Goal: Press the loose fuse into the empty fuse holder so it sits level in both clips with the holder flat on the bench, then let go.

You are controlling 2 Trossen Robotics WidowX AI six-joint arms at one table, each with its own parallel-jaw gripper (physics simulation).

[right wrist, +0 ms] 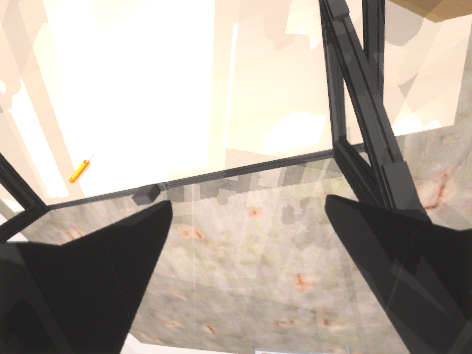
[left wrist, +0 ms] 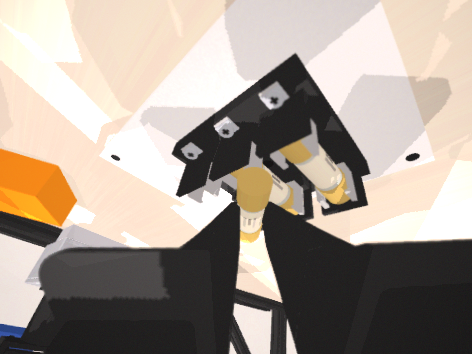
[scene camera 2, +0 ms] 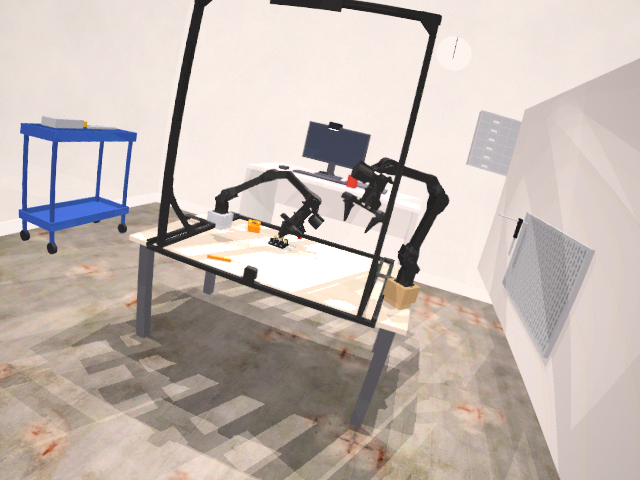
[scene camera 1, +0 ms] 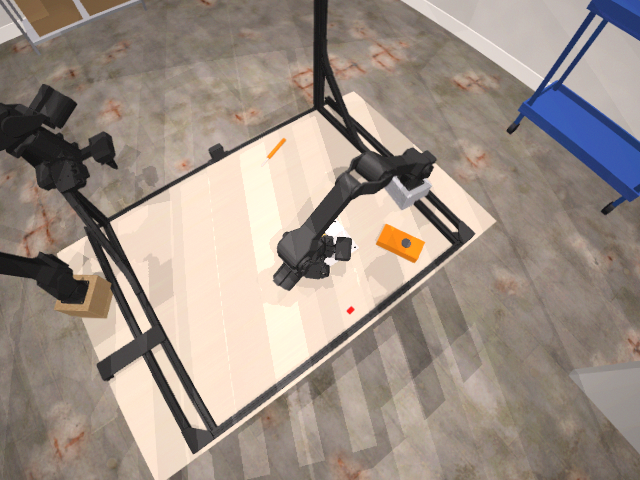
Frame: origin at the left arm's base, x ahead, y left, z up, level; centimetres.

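Seen in the pictures: left gripper, fingertip midpoint: (left wrist: 250, 210) (scene camera 2: 278, 236); right gripper, fingertip midpoint: (right wrist: 249, 204) (scene camera 2: 354, 227) (scene camera 1: 101, 175); left arm's base at its link origin: (scene camera 2: 220, 212) (scene camera 1: 410, 179); right arm's base at its link origin: (scene camera 2: 404, 283) (scene camera 1: 75, 292).
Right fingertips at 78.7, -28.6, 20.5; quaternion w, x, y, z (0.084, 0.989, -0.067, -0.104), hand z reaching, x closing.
Note:
Offsets run from my right fingertips to a thing's top centre, as dx, dy, dz. "pt": to the spot under its first point.
The black fuse holder @(-45.3, +32.5, -24.6) (scene camera 2: 278, 243) (left wrist: 295, 75) lies on a white sheet @(pt -38.4, +34.7, -27.9) (left wrist: 350, 65). In the left wrist view it carries two seated cream fuses with gold caps, one in the right bay @(pt -40.7, +32.8, -25.0) (left wrist: 320, 167) and one in the middle bay @(pt -43.2, +31.8, -25.3) (left wrist: 281, 188); clips show at its left bay. My left gripper (scene camera 2: 283, 237) (left wrist: 250, 210) is shut on the loose fuse @(-44.4, +32.5, -23.3) (left wrist: 253, 190), whose near gold cap hides part of the left and middle bays. Whether the fuse touches the clips I cannot tell. In scene camera 1 the left arm covers most of the holder. My right gripper (scene camera 2: 356, 224) (right wrist: 249, 204) is open, empty and raised.
An orange block @(-65.7, +43.3, -24.7) (scene camera 1: 392, 237) (scene camera 2: 253, 225) (left wrist: 30, 185) stands near the left arm's base. An orange screwdriver @(-47.8, -7.9, -26.8) (scene camera 1: 276, 148) (scene camera 2: 219, 257) (right wrist: 79, 171) and a small red piece @(-41.7, +52.8, -27.3) (scene camera 1: 350, 310) lie on the table. Black frame rails edge the table, with uprights at its sides.

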